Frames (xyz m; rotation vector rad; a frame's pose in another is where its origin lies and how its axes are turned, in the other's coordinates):
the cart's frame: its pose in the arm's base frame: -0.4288 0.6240 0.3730 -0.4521 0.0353 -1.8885
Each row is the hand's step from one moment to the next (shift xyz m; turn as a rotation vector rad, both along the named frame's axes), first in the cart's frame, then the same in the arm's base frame.
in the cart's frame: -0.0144 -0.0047 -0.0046 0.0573 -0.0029 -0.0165
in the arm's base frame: -0.0016 0.0139 -0.0073 -0.0245 -0.0544 0.0021
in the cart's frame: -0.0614 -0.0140 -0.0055 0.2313 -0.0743 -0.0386
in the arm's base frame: 0.0034 0.0600 -0.0196 -0.1463 -0.1914 0.0496
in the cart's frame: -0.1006 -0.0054 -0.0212 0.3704 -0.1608 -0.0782
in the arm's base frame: 0.0173 0.0896 -0.0477 -0.2773 -0.2945 0.0744
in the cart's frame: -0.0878 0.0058 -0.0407 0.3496 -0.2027 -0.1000
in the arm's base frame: 0.0174 0.0701 -0.0647 -0.3161 -0.2646 0.0582
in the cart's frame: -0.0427 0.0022 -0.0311 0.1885 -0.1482 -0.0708
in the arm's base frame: 0.0042 0.0321 -0.0418 -0.2110 -0.1318 0.0251
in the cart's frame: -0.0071 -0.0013 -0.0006 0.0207 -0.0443 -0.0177
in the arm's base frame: 0.0007 0.0068 -0.0023 -0.0516 -0.0062 0.0003
